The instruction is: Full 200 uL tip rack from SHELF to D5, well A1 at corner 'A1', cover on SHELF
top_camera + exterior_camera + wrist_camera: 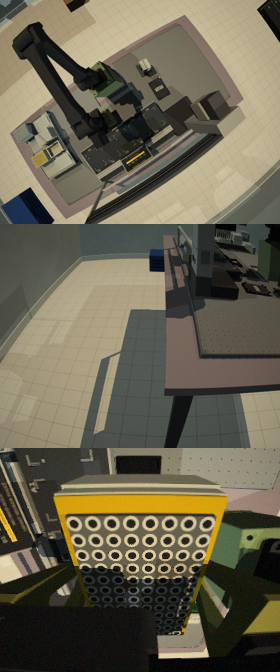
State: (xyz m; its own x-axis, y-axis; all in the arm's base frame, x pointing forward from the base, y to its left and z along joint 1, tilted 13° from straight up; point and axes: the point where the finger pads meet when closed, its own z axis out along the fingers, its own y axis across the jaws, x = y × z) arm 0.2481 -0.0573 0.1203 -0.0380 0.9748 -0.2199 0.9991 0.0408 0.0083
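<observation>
My hand is 1 cm past the yellow tip rack, 1 cm to the right of it and 1 cm below it. Also, from my hand: shelf label: 9 cm behind, 36 cm to the right, 31 cm below; then ready key box: 20 cm behind, 38 cm to the left, 25 cm below; then RG nest: 31 cm below.
</observation>
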